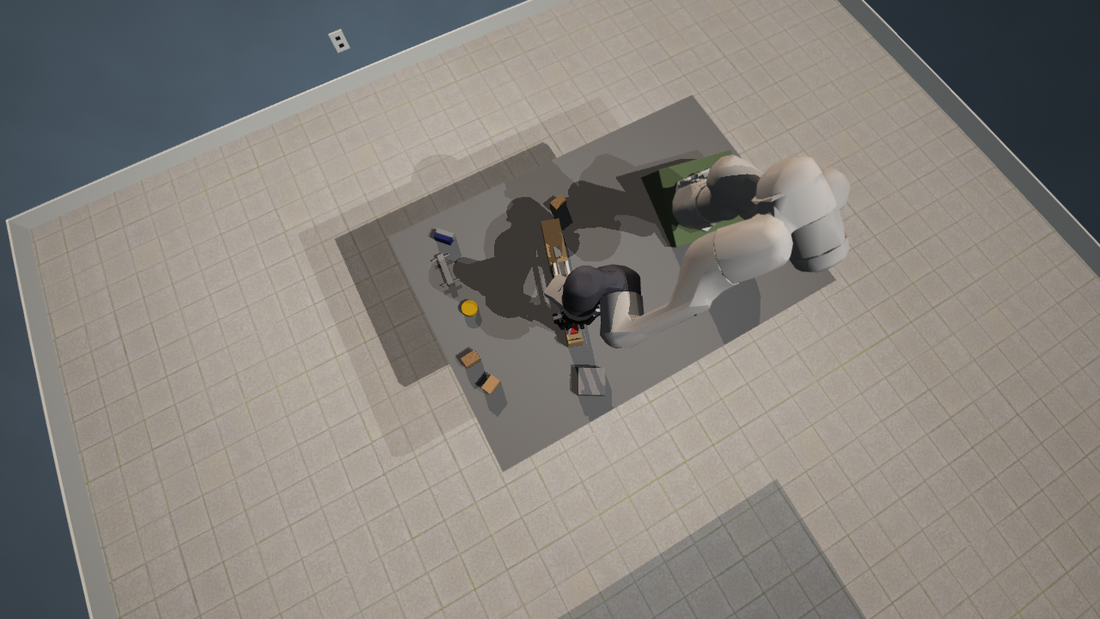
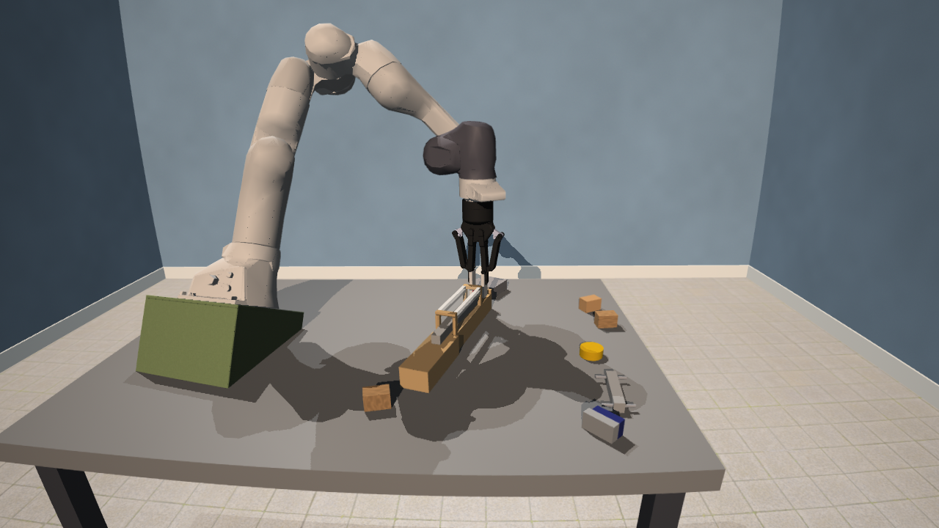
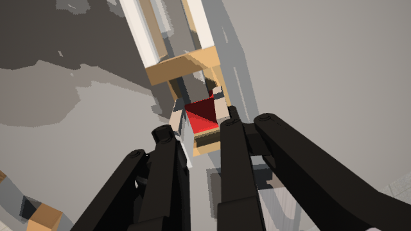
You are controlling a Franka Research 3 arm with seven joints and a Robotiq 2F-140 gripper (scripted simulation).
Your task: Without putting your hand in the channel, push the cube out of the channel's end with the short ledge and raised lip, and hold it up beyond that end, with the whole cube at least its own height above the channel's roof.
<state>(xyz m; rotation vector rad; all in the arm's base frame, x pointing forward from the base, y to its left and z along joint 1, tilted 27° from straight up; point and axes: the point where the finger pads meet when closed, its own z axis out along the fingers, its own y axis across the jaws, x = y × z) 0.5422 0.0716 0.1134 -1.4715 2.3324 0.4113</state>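
Right now the long grey bar is 8 cm to the right of my hand, 3 cm below it and 3 cm behind it. Round my hand: red cube (3 cm below); long wooden channel (12 cm to the right, 5 cm behind, 3 cm below); grey box (16 cm to the left, 7 cm below, 4 cm ahead).
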